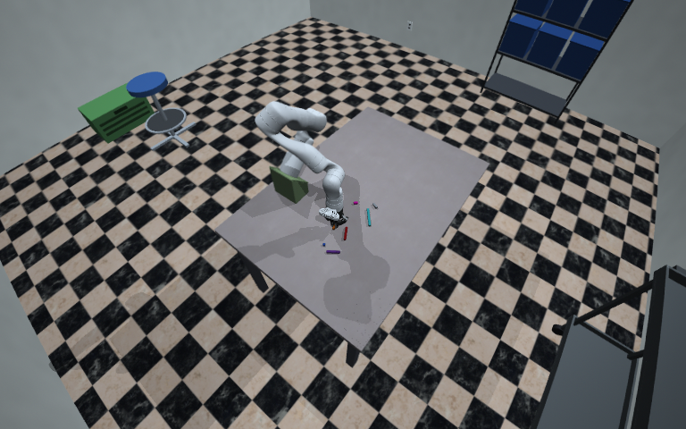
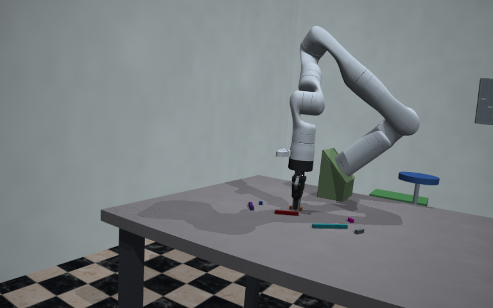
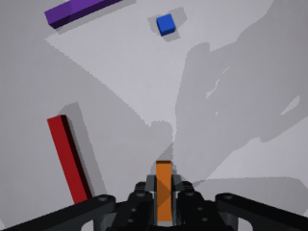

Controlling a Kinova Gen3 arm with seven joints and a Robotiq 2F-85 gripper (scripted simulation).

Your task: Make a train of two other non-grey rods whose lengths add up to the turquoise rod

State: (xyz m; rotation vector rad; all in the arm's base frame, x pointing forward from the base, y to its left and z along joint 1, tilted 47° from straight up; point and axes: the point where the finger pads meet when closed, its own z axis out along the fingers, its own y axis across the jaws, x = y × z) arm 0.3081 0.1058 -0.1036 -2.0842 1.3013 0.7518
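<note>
Right now the orange rod is 1 cm below my hand. Also, from my hand: purple rod (10 cm ahead, 10 cm to the right, 2 cm below); small blue rod (4 cm ahead, 11 cm to the right, 2 cm below); red rod (7 cm ahead, 1 cm to the left, 2 cm below).
</note>
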